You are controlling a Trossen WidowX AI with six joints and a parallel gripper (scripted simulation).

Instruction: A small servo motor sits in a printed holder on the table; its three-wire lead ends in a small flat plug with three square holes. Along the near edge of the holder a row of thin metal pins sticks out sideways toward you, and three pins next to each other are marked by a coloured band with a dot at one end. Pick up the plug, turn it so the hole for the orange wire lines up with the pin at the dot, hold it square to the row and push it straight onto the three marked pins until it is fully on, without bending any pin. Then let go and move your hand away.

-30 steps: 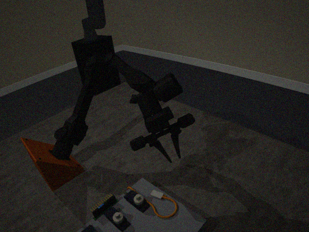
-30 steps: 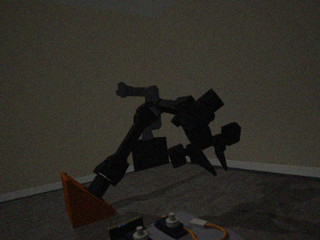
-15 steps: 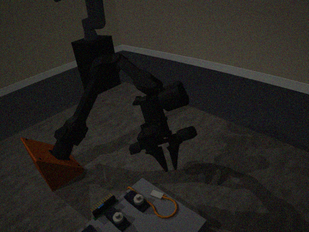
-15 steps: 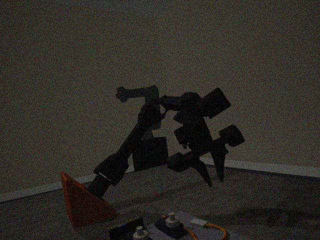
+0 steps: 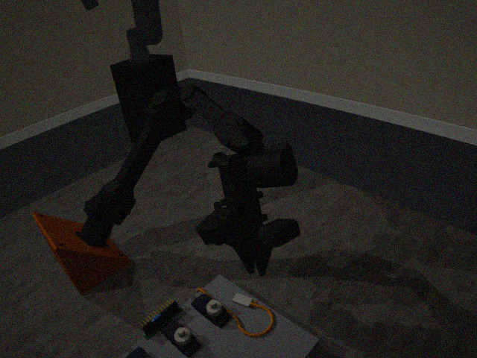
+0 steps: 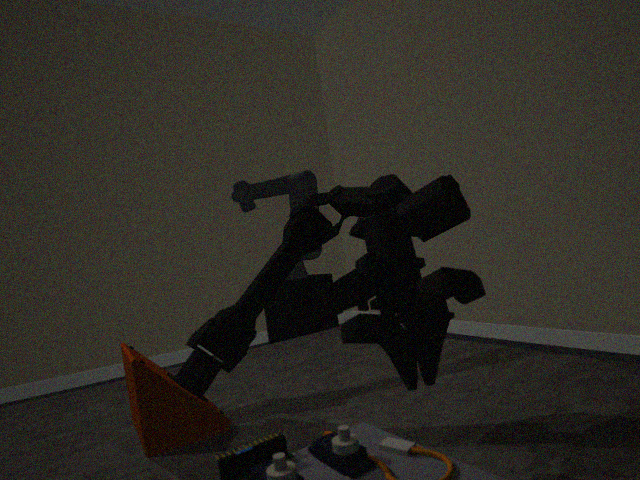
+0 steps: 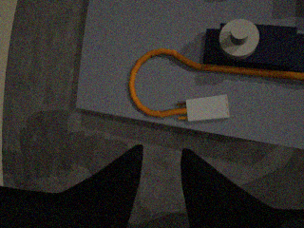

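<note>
My gripper tip is now 16 cm to the left of the blue band, 11 cm past it and 4 cm above it. Also, from my gripper tip: servo (15 cm to the right, 6 cm below, 6 cm behind); then grey holder plate (16 cm to the right, 9 cm below, 5 cm ahead); then black header (15 cm to the right, 11 cm behind, 5 cm below).
</note>
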